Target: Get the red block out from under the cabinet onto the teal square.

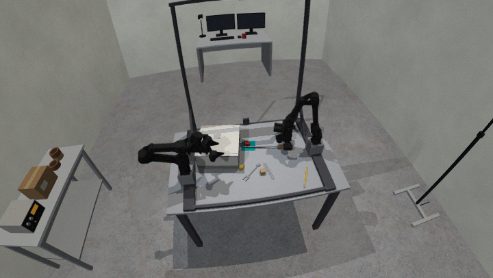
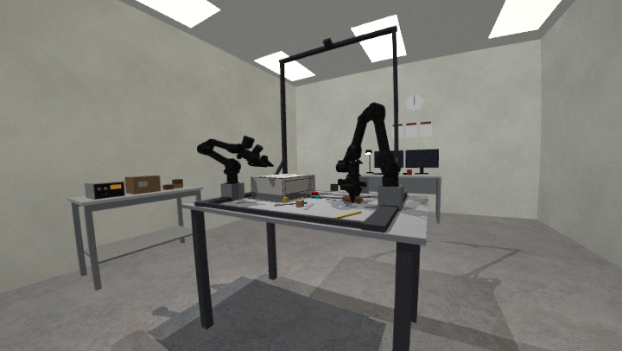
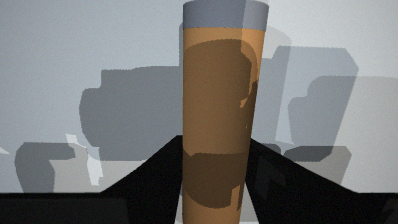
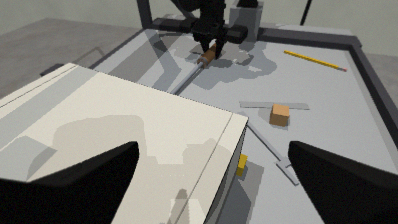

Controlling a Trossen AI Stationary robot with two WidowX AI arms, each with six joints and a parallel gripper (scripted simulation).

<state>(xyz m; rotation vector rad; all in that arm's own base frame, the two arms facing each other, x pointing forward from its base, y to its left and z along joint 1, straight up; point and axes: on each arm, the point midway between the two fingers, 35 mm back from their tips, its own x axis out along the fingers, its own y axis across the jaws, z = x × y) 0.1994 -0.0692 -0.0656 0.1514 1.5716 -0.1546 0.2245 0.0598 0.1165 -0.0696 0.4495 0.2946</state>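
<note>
Right now the hook tool is 13 cm to the right of my left hand, 8 cm behind it and 2 cm below it. From my left hand the other things lie so: teal square (26 cm to the right, 11 cm behind, 4 cm below).
</note>
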